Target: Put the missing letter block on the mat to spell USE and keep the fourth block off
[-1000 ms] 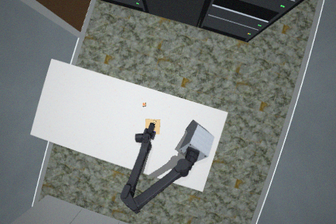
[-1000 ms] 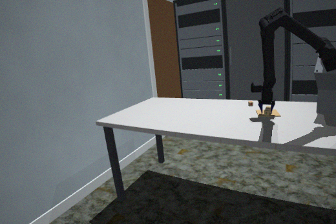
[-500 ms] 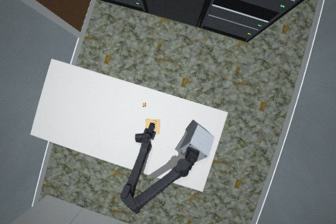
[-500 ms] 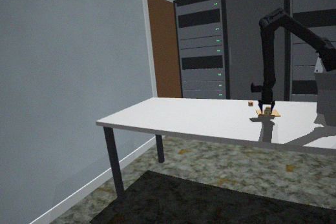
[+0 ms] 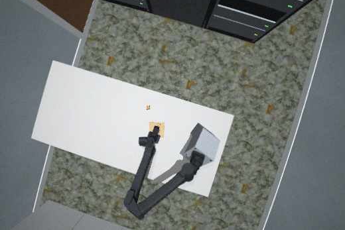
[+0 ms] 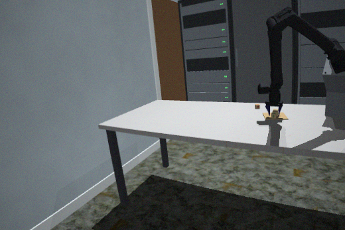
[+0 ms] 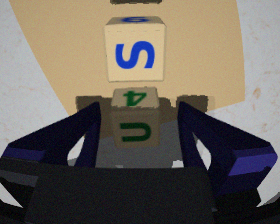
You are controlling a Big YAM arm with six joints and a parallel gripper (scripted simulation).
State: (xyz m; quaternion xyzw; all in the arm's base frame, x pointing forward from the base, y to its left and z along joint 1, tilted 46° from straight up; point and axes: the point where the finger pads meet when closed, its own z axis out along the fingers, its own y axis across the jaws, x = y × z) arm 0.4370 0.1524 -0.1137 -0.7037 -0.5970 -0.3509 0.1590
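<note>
Now: hand right at the block.
</note>
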